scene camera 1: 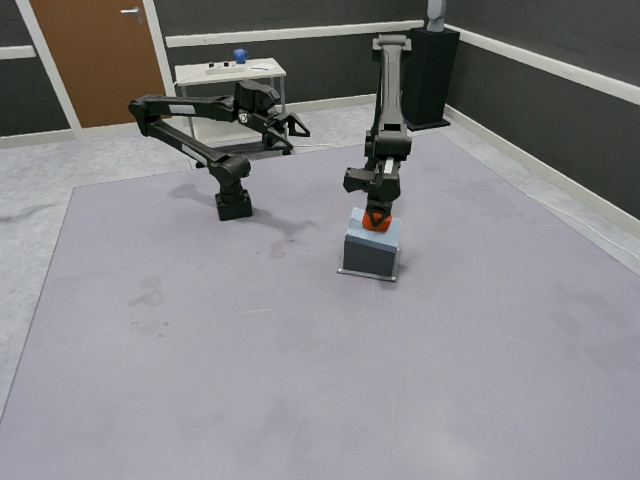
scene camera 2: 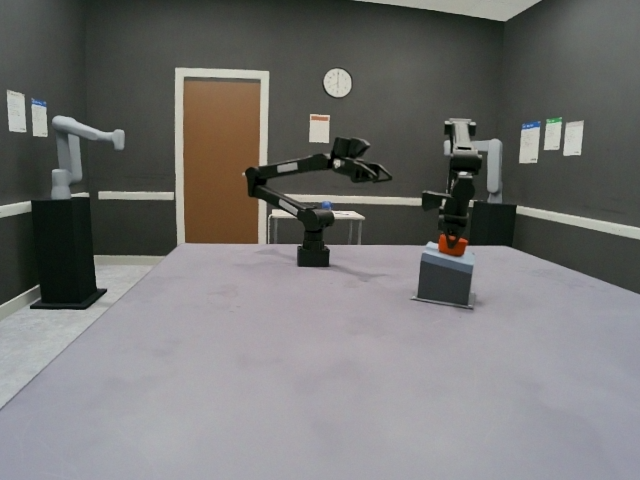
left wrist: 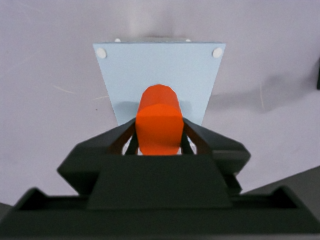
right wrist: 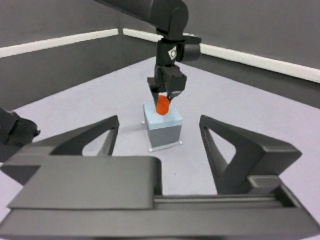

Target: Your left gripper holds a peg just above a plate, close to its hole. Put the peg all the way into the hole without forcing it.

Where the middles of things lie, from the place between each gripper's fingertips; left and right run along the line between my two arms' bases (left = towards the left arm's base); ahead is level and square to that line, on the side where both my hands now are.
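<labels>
My left hand [scene camera 2: 451, 246] is 20 mm above the orange peg [left wrist: 159, 124]. Counted from my left hand, the dark grey block [scene camera 2: 437, 284] is 10 mm behind and 90 mm below, and the light blue sloping plate [scene camera 1: 384, 240] is 10 mm behind and 50 mm below.
My right hand [scene camera 1: 301, 141] is 160 mm to the right of the orange peg, 200 mm short of it and 200 mm above it. The dark grey block is 190 mm ahead of my right hand, 160 mm to the left of it and 270 mm below it. The light blue sloping plate is 190 mm ahead of my right hand, 160 mm to the left of it and 230 mm below it.
</labels>
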